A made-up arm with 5 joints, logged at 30 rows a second.
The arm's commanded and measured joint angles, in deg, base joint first. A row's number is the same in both.
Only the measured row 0 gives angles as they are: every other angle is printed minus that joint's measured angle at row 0.
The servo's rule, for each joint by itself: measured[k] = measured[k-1] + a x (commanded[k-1-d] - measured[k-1]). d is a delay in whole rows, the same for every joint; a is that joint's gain. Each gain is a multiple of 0.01, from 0.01 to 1. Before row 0 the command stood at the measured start. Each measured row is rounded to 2 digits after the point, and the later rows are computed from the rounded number. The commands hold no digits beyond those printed.
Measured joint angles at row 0:
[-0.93 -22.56 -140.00 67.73 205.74]
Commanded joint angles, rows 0 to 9:
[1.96 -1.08 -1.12 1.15 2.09]
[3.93 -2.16 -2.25 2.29 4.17]
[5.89 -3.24 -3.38 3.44 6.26]
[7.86 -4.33 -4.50 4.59 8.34]
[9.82 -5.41 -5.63 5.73 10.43]
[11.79 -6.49 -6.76 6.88 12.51]
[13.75 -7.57 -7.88 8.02 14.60]
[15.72 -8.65 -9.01 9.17 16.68]
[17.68 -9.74 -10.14 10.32 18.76]
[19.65 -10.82 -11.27 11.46 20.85]
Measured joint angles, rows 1 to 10:
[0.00 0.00 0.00 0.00 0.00]
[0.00 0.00 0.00 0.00 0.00]
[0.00 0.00 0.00 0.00 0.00]
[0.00 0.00 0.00 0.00 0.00]
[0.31 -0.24 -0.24 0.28 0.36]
[0.89 -0.66 -0.66 0.76 1.01]
[1.69 -1.23 -1.23 1.40 1.90]
[2.68 -1.91 -1.92 2.17 2.99]
[3.82 -2.68 -2.70 3.02 4.25]
[5.10 -3.52 -3.55 3.95 5.65]
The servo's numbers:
d 4
a 0.16 0.22 0.21 0.24 0.17

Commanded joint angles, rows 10 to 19:
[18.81 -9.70 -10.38 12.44 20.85]
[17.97 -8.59 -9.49 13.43 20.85]
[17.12 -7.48 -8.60 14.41 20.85]
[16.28 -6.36 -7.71 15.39 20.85]
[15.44 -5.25 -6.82 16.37 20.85]
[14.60 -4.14 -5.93 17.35 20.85]
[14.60 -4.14 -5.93 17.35 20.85]
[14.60 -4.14 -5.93 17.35 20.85]
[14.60 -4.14 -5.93 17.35 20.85]
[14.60 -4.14 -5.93 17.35 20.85]
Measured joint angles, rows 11 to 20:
[6.48 -4.41 -4.46 4.93 7.17]
[7.96 -5.34 -5.42 5.95 8.79]
[9.52 -6.31 -6.41 7.00 10.48]
[11.14 -7.30 -7.43 8.07 12.24]
[12.37 -7.83 -8.05 9.12 13.70]
[13.27 -8.00 -8.35 10.15 14.92]
[13.89 -7.89 -8.40 11.17 15.93]
[14.27 -7.55 -8.26 12.18 16.77]
[14.46 -7.04 -7.96 13.19 17.46]
[14.48 -6.40 -7.53 14.19 18.04]

